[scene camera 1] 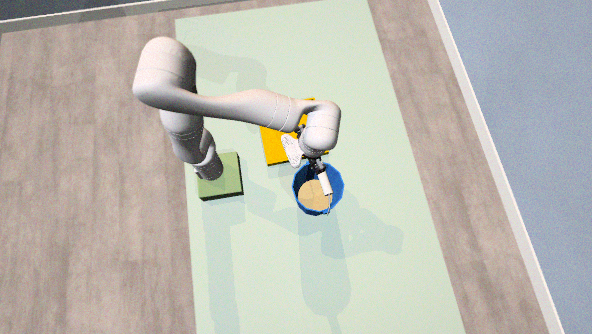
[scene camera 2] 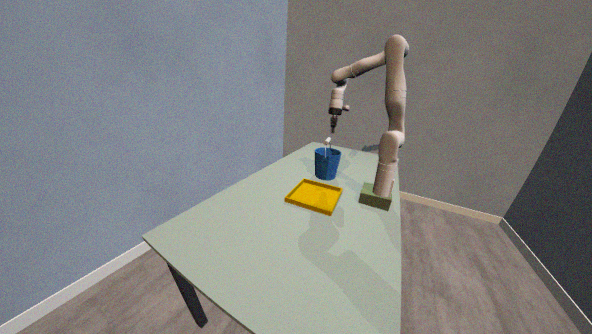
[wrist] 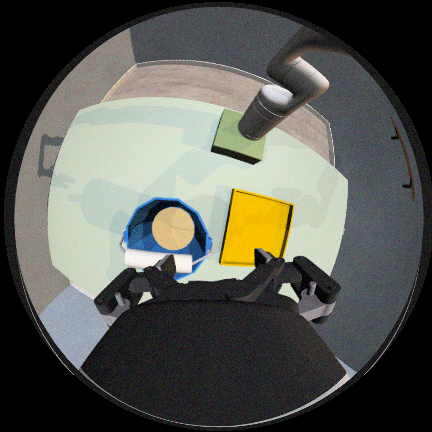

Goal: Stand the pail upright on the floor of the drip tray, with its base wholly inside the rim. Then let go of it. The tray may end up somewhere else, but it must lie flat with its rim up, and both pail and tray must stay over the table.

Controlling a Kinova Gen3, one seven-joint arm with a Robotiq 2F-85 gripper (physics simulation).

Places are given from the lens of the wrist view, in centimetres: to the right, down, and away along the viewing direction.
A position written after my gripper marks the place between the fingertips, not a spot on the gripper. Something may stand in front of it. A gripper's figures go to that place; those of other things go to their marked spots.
my gripper (wrist: 213, 260): 0, 5, 15
yellow drip tray (wrist: 253, 220): 12, 2, 49
